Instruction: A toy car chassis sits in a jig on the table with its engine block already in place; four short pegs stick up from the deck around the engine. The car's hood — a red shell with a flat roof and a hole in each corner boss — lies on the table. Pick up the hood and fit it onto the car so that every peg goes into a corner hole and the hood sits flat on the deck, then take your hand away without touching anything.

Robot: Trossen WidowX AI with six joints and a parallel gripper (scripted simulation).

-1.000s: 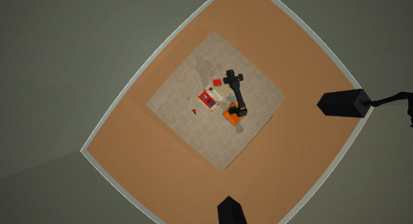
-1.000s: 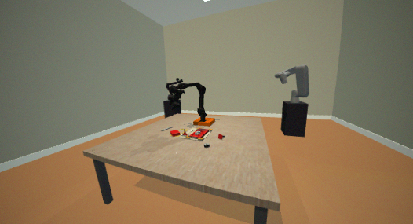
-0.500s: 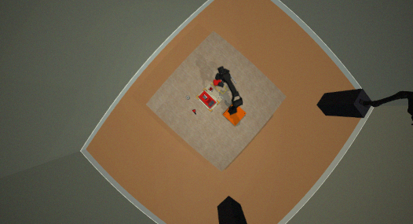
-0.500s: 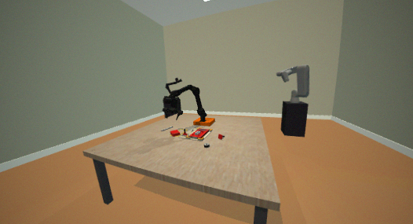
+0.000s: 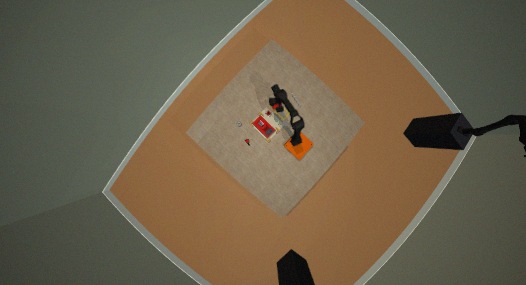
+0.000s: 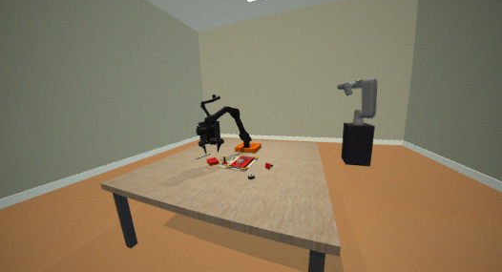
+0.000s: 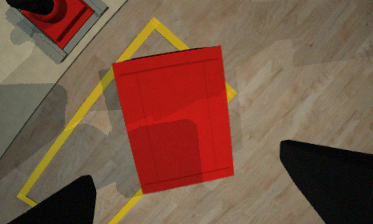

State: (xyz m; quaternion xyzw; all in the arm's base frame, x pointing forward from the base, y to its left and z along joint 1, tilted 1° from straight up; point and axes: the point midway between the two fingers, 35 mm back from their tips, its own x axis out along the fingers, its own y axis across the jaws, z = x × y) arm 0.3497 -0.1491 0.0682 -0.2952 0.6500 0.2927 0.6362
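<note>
My gripper tip is 70 mm above the red hood. Also, from my gripper tip: dark wheel: 370 mm to the left, 150 mm ahead, 70 mm below; then thin grey tool: 170 mm to the right, 100 mm behind, 80 mm below.
</note>
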